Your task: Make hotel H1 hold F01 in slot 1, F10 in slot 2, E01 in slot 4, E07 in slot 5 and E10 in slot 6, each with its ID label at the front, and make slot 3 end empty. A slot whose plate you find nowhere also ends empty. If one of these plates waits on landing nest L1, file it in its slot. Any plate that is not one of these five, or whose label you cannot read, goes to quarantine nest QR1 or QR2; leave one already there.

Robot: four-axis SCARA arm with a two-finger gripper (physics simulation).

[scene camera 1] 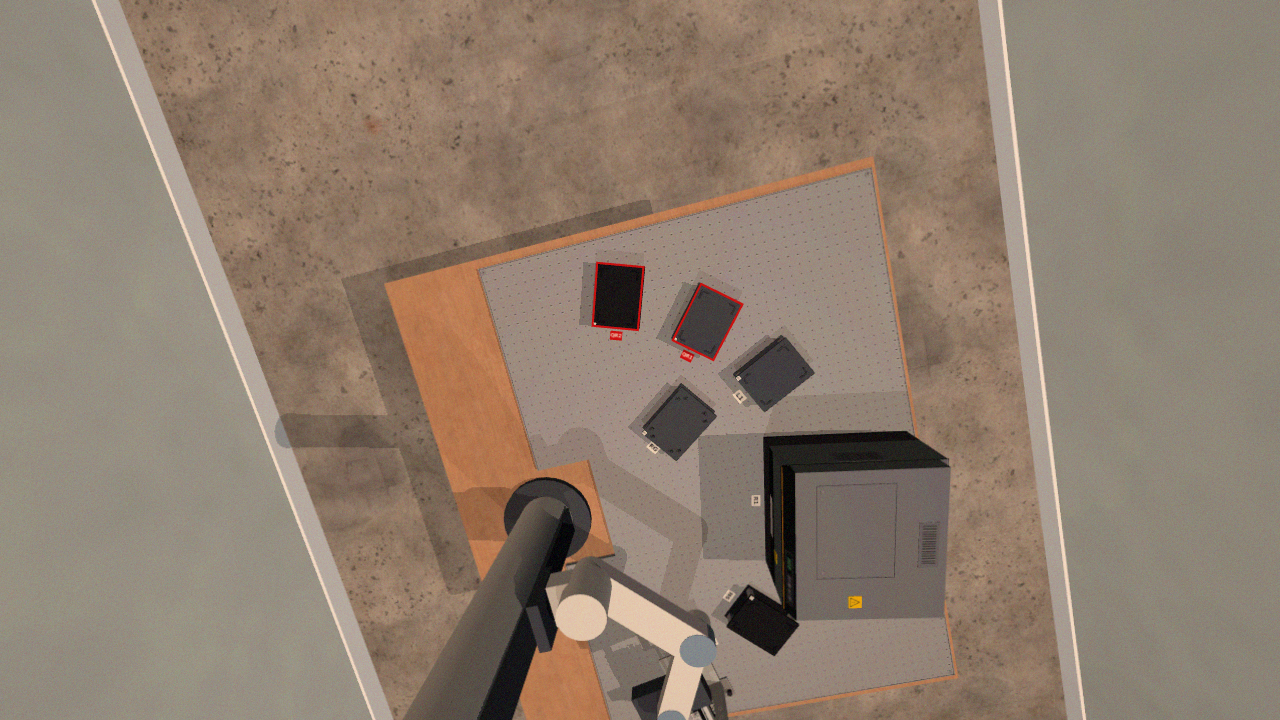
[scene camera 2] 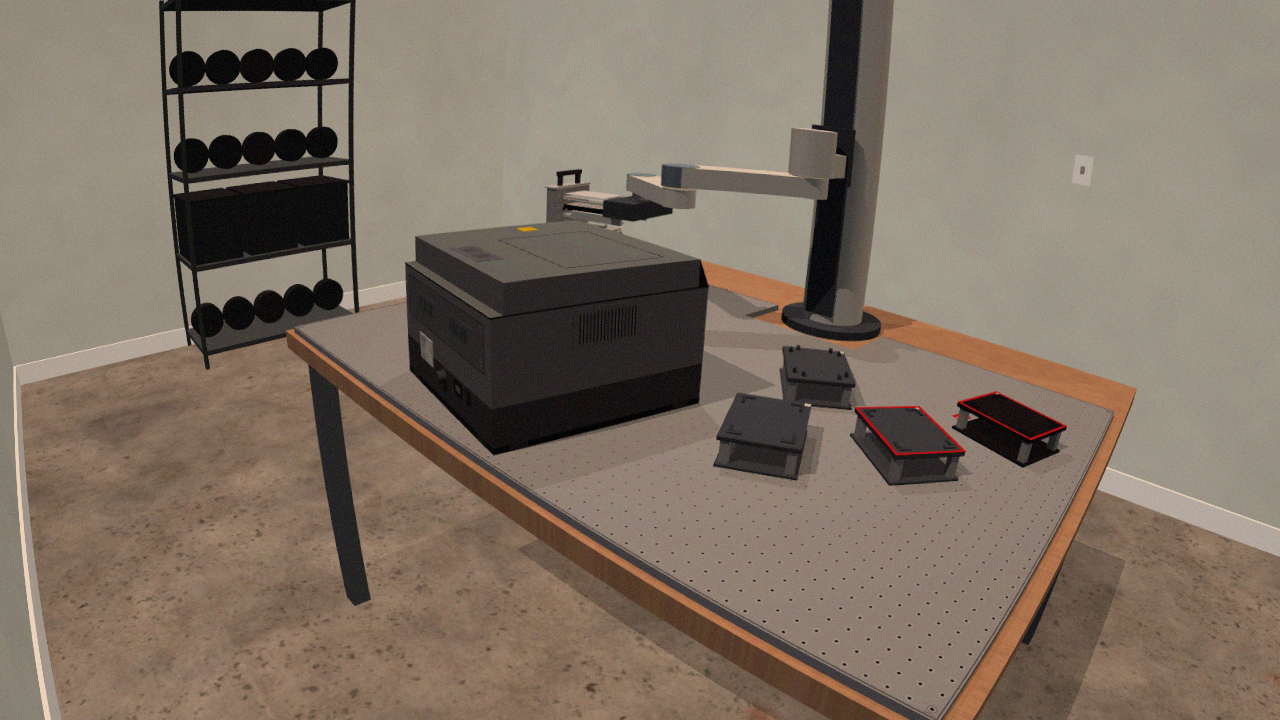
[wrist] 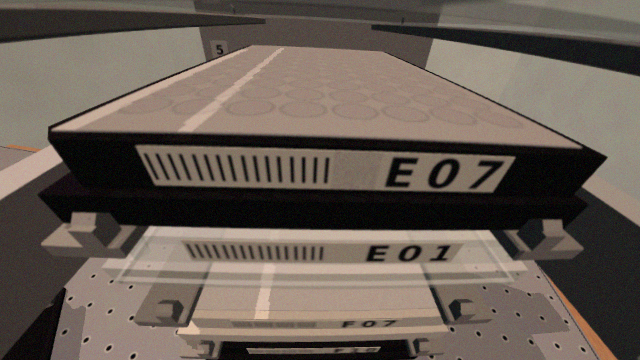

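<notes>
My gripper (wrist: 315, 265) is shut on plate E01 (wrist: 320, 252), a clear-lidded plate with its label facing the wrist camera. E01 is held in hotel H1 (scene camera 2: 567, 201), under plate E07 and a little above the rests below it. Black plate E07 (wrist: 320, 167) sits on the rests marked 5, label at the front, and covers much of the fingers. Below E01 lie a beige plate reading F07 (wrist: 310, 300) and a black plate reading F10 (wrist: 312, 351). Part of a clear plate (wrist: 320, 12) shows overhead, its label unseen. Nests QR1 (scene camera 1: 707, 322) (scene camera 2: 908, 429) and QR2 (scene camera 1: 617, 296) (scene camera 2: 1011, 416) are red-rimmed; QR2's top is black.
A large dark grey machine (scene camera 1: 854, 528) (scene camera 2: 554, 331) stands between the hotel and the nests. Dark grey stands (scene camera 1: 774, 373) (scene camera 1: 679, 420) are near QR1. A black-topped stand (scene camera 1: 760, 619) is close beside the machine's corner. The arm column (scene camera 2: 850, 179) rises behind.
</notes>
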